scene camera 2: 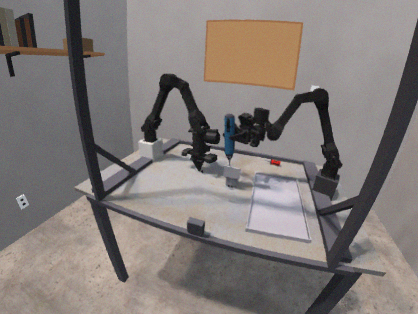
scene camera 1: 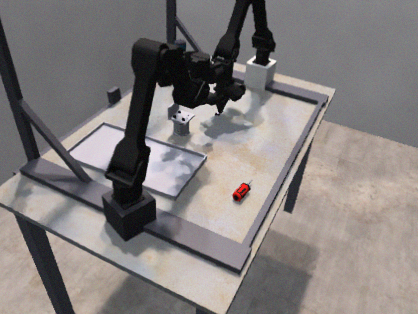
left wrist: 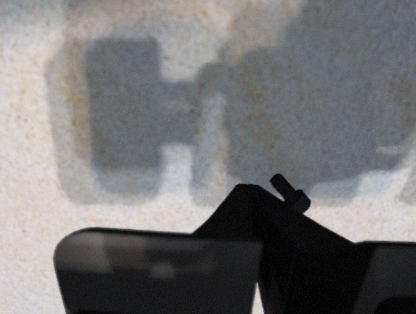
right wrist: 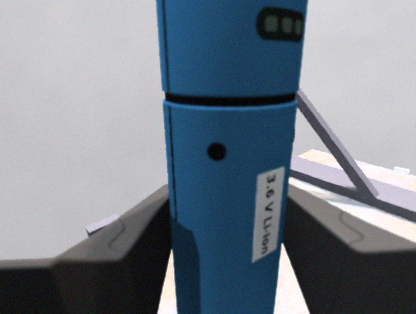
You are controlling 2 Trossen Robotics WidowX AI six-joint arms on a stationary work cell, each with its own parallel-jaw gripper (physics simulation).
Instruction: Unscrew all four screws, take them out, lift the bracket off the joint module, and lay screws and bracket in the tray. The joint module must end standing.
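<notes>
The pale bracket (scene camera 1: pixel 183 116) (scene camera 2: pixel 231 172) sits on the upright joint module (scene camera 1: pixel 181 128) (scene camera 2: pixel 230 183). Dark spots show on its top; which are screws or holes I cannot tell. My right gripper (scene camera 2: pixel 233 134) (right wrist: pixel 223 191) is shut on the blue electric screwdriver (scene camera 2: pixel 229 137) (right wrist: pixel 230 150), held upright with its bit at the bracket. My left gripper (scene camera 1: pixel 218 113) (scene camera 2: pixel 201 170) (left wrist: pixel 245 194) is shut low over the table, left of the module in scene camera 2. A black screw (left wrist: pixel 291 194) shows beside its right finger, outside the closed tips. The tray (scene camera 1: pixel 100 143) (scene camera 2: pixel 277 215) lies beside the module.
A red tool (scene camera 1: pixel 241 192) (scene camera 2: pixel 275 162) lies on the table. A small dark block (scene camera 1: pixel 114 95) (scene camera 2: pixel 196 226) is at the table edge. Frame posts and braces (scene camera 1: pixel 52 140) (scene camera 2: pixel 116 159) rise at the table's sides. My right arm reaches over the tray in scene camera 1.
</notes>
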